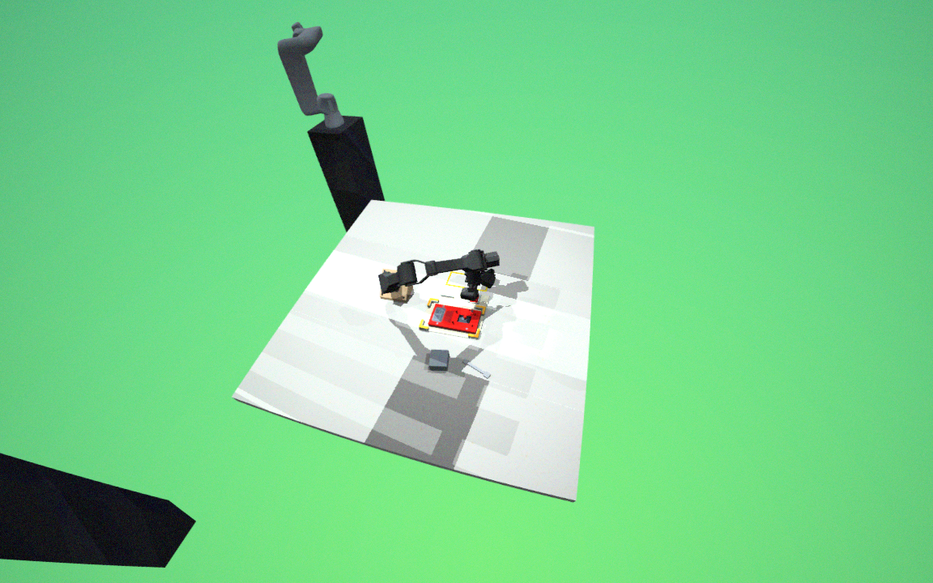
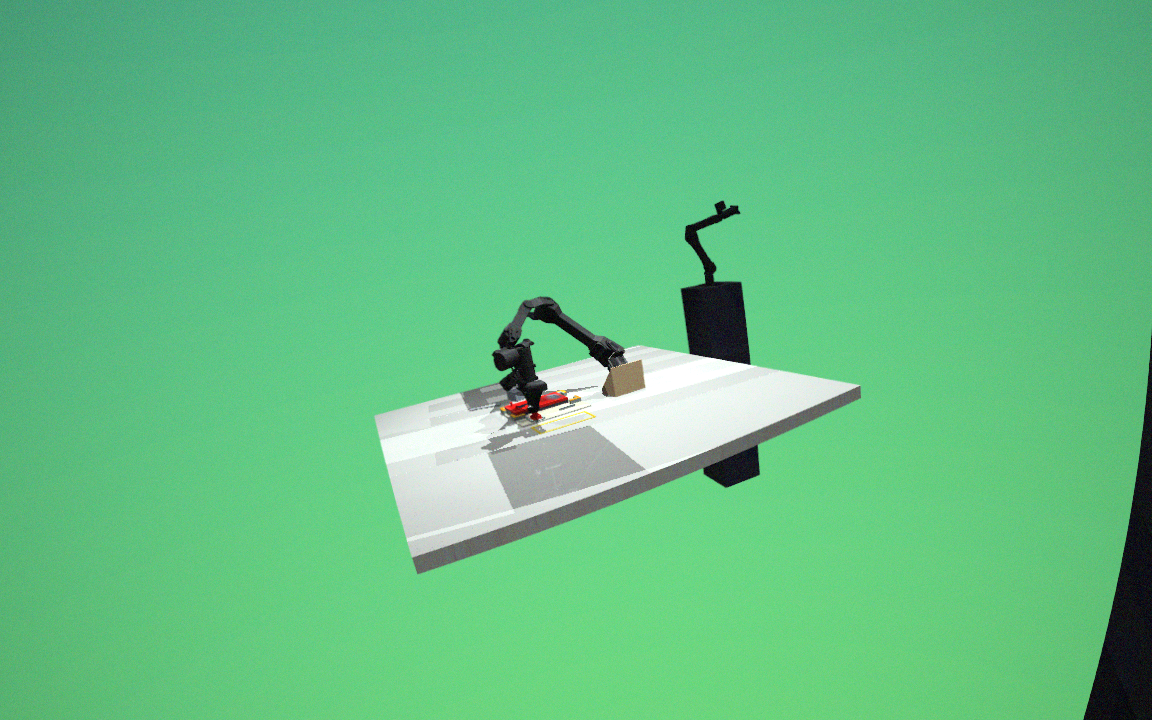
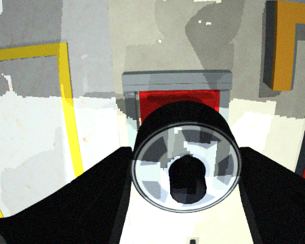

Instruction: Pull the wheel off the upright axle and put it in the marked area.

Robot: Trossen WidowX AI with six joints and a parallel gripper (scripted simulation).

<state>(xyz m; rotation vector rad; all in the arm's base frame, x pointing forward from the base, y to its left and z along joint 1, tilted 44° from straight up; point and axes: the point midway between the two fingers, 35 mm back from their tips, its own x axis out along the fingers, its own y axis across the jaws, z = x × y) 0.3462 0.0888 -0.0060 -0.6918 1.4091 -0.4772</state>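
The wheel is right at my gripper tip. From my gripper tip the other things lie so: white tool (31 cm to the right, 12 cm ahead, 4 cm below).
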